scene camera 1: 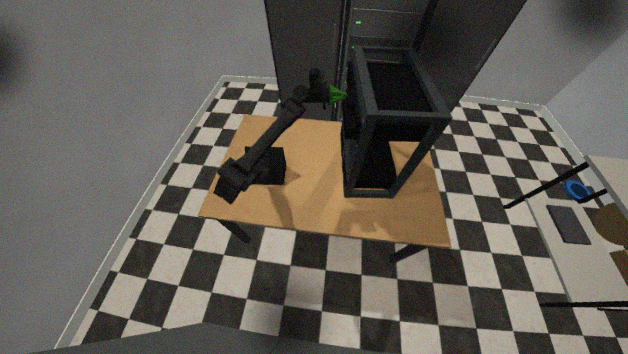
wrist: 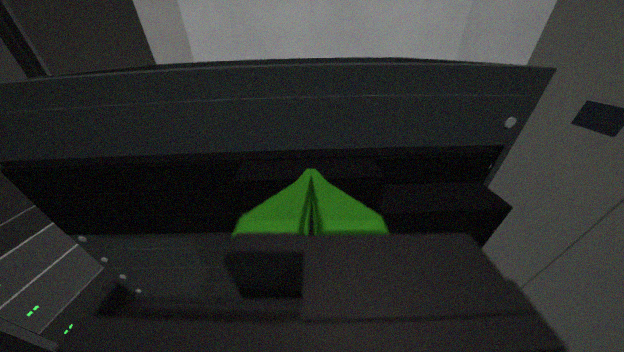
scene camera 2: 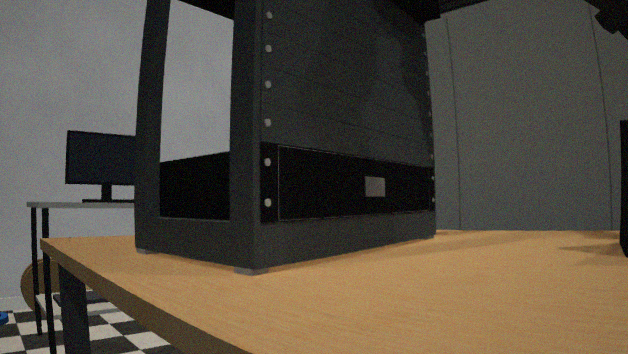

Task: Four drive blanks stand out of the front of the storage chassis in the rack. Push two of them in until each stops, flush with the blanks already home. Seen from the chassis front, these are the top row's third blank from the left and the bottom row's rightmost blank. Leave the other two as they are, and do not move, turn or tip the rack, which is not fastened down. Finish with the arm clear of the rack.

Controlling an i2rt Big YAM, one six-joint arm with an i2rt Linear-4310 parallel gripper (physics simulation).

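Pixels of known places: gripper, between the fingertips: [scene camera 1: 347, 95] [wrist: 311, 176]; arm's base, origin of its link: [scene camera 1: 262, 168].
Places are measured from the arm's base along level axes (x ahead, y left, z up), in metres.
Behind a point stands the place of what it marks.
Note:
The dark rack [scene camera 1: 411, 117] @(x 0.644, y -0.103, z 0.525 m) [scene camera 2: 245, 150] @(x 0.474, y 0.391, z 0.055 m) [wrist: 260, 122] @(x 0.477, y 0.121, z 0.491 m) stands upright on the wooden table. The black storage chassis [wrist: 125, 200] @(x 0.454, y 0.258, z 0.426 m) is in its upper part, under a grey panel. My gripper [scene camera 1: 345, 95] @(x 0.438, y 0.079, z 0.465 m) [wrist: 311, 176] @(x 0.438, y 0.079, z 0.465 m) is shut and empty, its green fingertips pointing at the chassis front. In the wrist view the tips overlap a black blank [wrist: 265, 169] @(x 0.451, y 0.115, z 0.462 m) near the middle of the upper row, which stands out slightly. Another blank [wrist: 435, 197] @(x 0.452, y -0.025, z 0.434 m) stands out farther to its right. Whether the tips touch the middle blank I cannot tell. The lower row is mostly hidden behind the fingers and the gripper body.
The arm's base [scene camera 1: 267, 167] stands on the wooden table [scene camera 1: 315, 215] @(x 0.338, y -0.237, z -0.082 m) [scene camera 2: 450, 295] @(x 0.255, y 0.354, z -0.082 m), left of the rack in scene camera 1. A tall dark cabinet [scene camera 1: 307, 45] stands behind the rack. A side desk [scene camera 1: 545, 220] with a blue ring-shaped thing is at the right.

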